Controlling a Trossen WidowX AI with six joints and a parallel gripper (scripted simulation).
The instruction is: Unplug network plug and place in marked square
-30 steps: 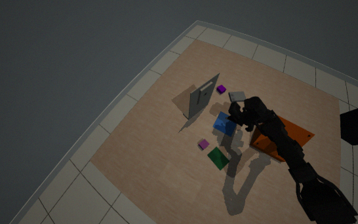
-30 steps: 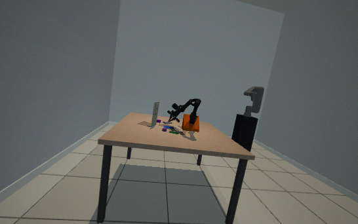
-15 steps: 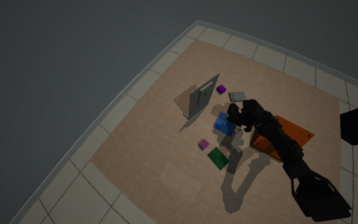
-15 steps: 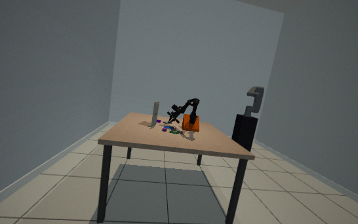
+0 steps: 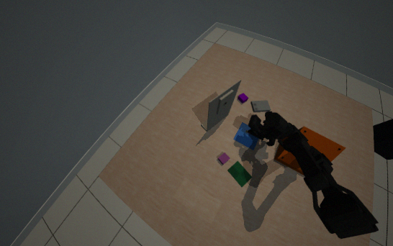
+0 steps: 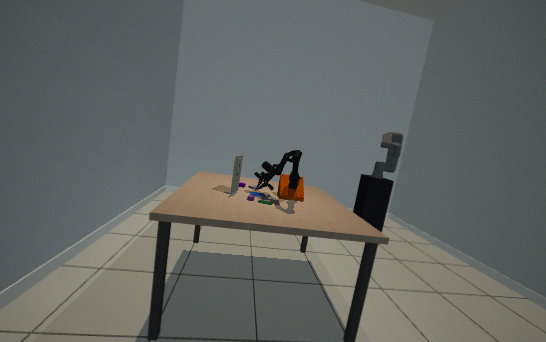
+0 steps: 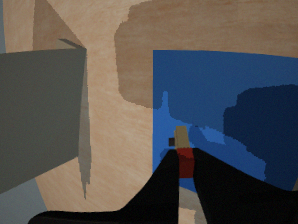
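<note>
The blue marked square lies 1 cm behind my gripper tip and 4 cm below it. Also, from my gripper tip: red plug right at my gripper tip; then green block 8 cm behind, 20 cm to the left, 4 cm below; then grey upright panel 17 cm ahead, 4 cm to the left, 9 cm above.
</note>
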